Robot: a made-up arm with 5 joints.
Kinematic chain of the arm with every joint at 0, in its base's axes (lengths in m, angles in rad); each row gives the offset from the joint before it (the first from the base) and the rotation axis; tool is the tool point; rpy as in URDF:
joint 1: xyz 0 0 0.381 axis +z
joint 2: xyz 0 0 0 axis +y
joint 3: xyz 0.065 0 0.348 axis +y
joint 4: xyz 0.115 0 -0.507 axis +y
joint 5: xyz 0.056 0 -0.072 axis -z
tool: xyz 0 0 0 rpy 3.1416 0 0
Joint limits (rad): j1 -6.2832..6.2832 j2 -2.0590..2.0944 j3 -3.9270..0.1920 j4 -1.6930..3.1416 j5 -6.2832..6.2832
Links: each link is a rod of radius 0.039 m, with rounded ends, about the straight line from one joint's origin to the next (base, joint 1, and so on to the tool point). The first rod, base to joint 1, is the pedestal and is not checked.
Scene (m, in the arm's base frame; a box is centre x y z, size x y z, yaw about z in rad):
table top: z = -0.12
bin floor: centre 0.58 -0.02 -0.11 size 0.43 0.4 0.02 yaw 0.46
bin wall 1: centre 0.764 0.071 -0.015 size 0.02 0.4 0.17 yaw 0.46
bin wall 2: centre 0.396 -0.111 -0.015 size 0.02 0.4 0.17 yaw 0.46
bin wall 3: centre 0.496 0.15 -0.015 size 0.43 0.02 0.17 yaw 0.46
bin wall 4: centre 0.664 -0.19 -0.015 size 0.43 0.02 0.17 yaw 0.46
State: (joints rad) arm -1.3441 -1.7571 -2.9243 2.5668 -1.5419
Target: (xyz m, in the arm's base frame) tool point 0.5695 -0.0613 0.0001
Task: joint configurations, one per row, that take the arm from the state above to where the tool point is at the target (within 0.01 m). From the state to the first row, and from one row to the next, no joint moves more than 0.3 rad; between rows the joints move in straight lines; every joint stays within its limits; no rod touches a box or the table.
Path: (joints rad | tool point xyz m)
1: -1.2204 -1.4644 -2.7902 2.5303 -1.5419 | -0.2685 0.7346 0.6699
2: -1.0967 -1.1718 -2.6562 2.4937 -1.5419 | -0.2842 0.5539 0.9330
3: -0.9730 -0.8791 -2.5221 2.4572 -1.5419 | -0.2120 0.3114 1.1166
4: -0.8494 -0.5865 -2.3881 2.4207 -1.5419 | -0.0542 0.0616 1.1941
5: -0.7257 -0.2938 -2.2540 2.3842 -1.5419 | 0.1622 -0.1439 1.1556
6: -0.6020 -0.0012 -2.1200 2.3476 -1.5419 | 0.3915 -0.2690 1.0095
7: -0.4783 0.2915 -1.9859 2.3111 -1.5419 | 0.5817 -0.3016 0.7811
8: -0.3546 0.5841 -1.8519 2.2746 -1.5419 | 0.6878 -0.2547 0.5081
9: -0.2309 0.8768 -1.7178 2.2380 -1.5419 | 0.6838 -0.1607 0.2337
10: -0.1072 1.1694 -1.5838 2.2015 -1.5419 | 0.5695 -0.0613 0.0001

